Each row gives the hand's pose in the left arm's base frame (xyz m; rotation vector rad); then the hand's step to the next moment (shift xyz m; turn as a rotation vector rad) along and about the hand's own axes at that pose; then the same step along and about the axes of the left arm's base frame.
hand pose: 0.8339 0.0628 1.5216 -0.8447 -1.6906 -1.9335
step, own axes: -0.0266 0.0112 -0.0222 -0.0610 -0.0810 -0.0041
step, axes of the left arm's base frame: 0.0231 -0.0255 -0.0118 -0.0115 0.0048 -0.1007
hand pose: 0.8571 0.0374 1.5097 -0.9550 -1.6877 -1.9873
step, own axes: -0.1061 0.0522 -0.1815 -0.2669 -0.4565 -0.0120
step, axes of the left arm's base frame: 0.0622 -0.2023 -0.0463 -0.1160 0.0489 -0.5137
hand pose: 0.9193 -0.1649 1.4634 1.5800 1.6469 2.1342
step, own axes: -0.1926 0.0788 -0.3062 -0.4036 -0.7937 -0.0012
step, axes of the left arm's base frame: -0.0790 -0.3577 -0.0534 -0.2175 0.1320 -0.8533
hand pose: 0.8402 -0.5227 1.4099 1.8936 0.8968 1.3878
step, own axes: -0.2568 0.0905 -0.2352 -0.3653 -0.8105 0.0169
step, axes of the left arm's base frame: -0.2677 -0.2403 -0.0065 -0.1945 0.1712 -0.8506
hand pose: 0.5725 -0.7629 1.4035 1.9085 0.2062 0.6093
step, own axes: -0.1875 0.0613 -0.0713 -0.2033 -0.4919 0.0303
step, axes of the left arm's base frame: -0.2042 -0.0447 0.0170 -0.0922 0.0952 -0.5164
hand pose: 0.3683 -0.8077 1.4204 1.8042 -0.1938 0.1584
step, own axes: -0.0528 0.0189 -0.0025 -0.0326 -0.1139 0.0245
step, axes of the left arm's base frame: -0.0556 0.0005 0.0074 -0.0071 0.0044 -0.1207
